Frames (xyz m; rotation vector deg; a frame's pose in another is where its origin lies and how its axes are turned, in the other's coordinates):
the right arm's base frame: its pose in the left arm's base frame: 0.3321 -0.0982 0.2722 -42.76 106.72 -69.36
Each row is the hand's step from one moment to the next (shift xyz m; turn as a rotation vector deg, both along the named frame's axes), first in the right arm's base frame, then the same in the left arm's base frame.
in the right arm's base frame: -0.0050 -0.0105 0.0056 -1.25 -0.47 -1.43
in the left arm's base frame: 0.0080 -0.0026 0.0098 -0.53 1.49 1.15
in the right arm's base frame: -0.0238 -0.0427 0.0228 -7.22 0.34 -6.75
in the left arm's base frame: 0.0344 -0.0077 0.0408 -1.95 9.07 3.43
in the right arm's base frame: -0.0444 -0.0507 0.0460 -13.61 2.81 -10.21
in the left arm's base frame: 0.0654 -0.0051 0.0485 -1.67 16.73 3.84
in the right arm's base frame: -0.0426 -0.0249 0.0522 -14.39 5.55 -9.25
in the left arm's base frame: 0.0682 0.0002 0.0226 -0.61 17.93 1.30
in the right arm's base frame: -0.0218 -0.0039 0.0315 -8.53 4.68 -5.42
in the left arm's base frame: 0.0384 0.0012 0.0022 -0.39 11.12 -0.53
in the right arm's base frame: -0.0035 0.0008 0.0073 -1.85 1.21 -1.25
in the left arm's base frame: 0.0080 -0.0003 -0.0015 -0.16 2.52 -0.28
